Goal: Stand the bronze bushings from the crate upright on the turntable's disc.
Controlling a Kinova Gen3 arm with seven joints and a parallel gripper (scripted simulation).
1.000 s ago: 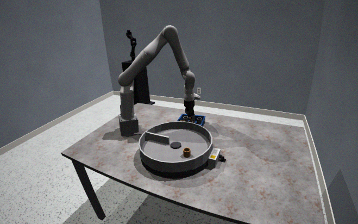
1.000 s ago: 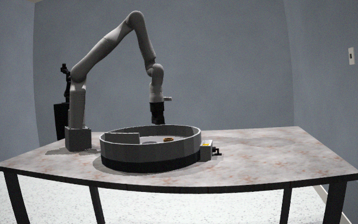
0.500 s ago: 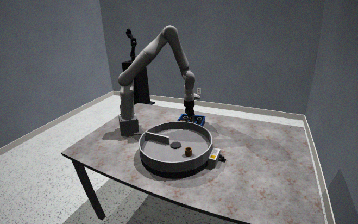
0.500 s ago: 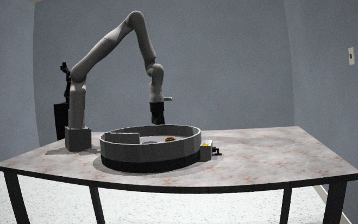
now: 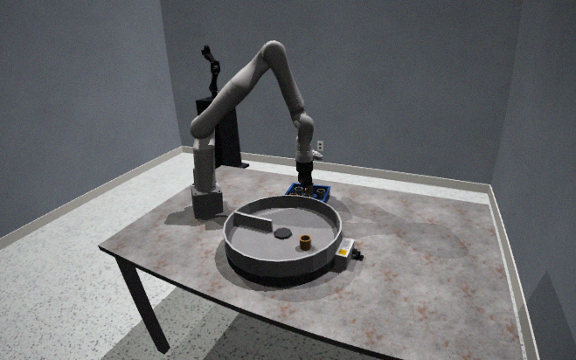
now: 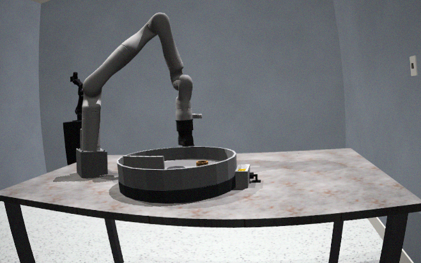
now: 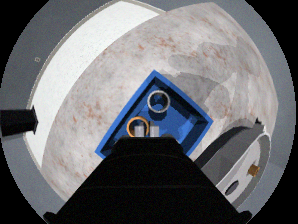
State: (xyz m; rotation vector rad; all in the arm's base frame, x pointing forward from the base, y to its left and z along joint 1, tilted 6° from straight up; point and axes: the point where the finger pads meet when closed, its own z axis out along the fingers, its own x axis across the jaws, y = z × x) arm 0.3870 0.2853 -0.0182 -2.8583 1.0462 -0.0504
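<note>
My hand is 20 mm to the left of the blue crate and 20 mm above it. The rest, counted from my hand: grey turntable disc 70 mm ahead, 370 mm to the right, 10 mm above.
</note>
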